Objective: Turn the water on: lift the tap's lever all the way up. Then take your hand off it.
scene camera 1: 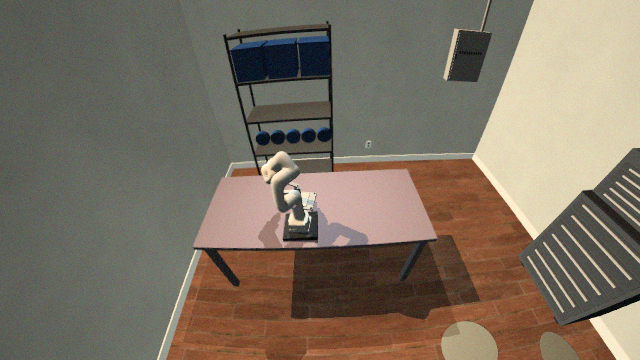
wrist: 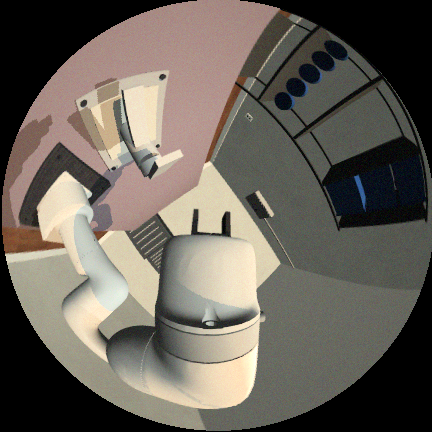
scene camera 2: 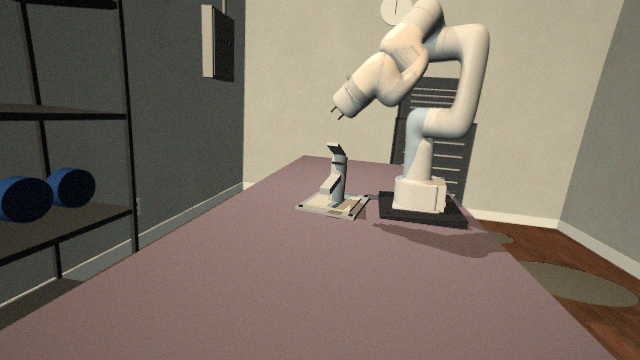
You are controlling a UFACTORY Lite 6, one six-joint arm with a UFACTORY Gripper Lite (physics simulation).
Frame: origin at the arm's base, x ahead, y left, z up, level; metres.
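Seen in the pictures: hand, its tool point: [wrist: 210,224] [scene camera 2: 338,112]; arm's base, origin of its link: [scene camera 1: 300,223] [wrist: 64,198] [scene camera 2: 414,203].
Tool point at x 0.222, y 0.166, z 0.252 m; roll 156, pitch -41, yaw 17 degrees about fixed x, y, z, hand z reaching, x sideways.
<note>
Pixels of each thing's middle, then the offset from my tool point to it. "pt": a spot on its surface instead. Level surfaces: height alone.
- tap, a spot on its surface: [scene camera 2: 339,181] pt 0.005 m back, 0.069 m right, 0.195 m down
- spout, middle of its body: [wrist: 135,118] [scene camera 2: 331,183] 0.011 m ahead, 0.037 m right, 0.197 m down
- table, height of its surface: 0.275 m down
The tap [scene camera 2: 339,181] stands upright on its pale base plate [scene camera 2: 320,210] [wrist: 120,80]. Its flat lever [scene camera 2: 336,148] [wrist: 170,162] is at the top, with its free end raised at a slant above the spout [scene camera 2: 329,185]. In scene camera 1 the tap is partly hidden behind the arm, while its base plate [scene camera 1: 313,195] shows. My gripper [scene camera 2: 337,114] [wrist: 211,212] is open, with its two dark fingers apart and nothing between them. It hangs above the lever with a visible gap, not touching it. In scene camera 1 the fingers are hidden.
The arm's dark mounting plate [scene camera 2: 387,215] [wrist: 37,192] is on the table [scene camera 1: 370,200] [scene camera 2: 280,280], close beside the tap's base plate. A shelf rack [scene camera 1: 330,95] with blue boxes [scene camera 1: 282,59] and blue round things [scene camera 1: 293,136] stands behind the table.
</note>
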